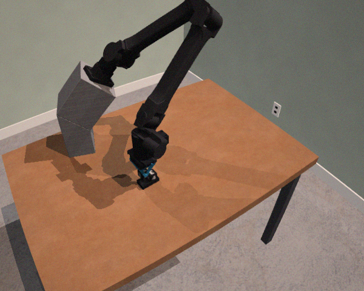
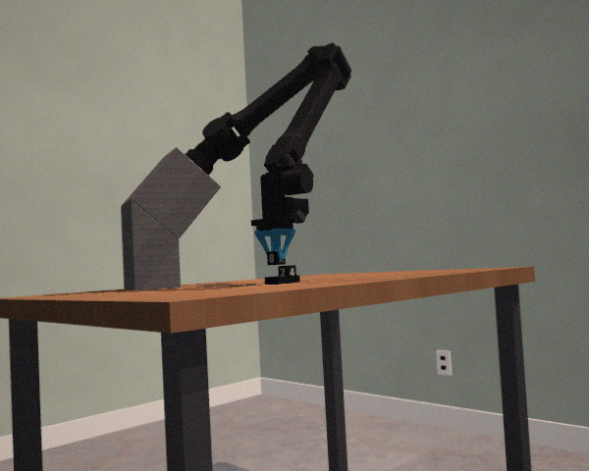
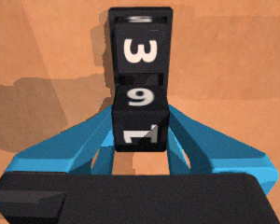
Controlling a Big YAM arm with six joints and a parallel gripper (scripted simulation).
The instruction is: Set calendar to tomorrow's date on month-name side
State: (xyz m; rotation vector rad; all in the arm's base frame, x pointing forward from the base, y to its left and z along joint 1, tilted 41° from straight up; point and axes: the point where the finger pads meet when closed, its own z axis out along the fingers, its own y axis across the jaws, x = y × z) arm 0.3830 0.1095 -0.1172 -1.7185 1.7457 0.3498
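Now: hand 6 cm above the black tray and 2 cm to the right of it.
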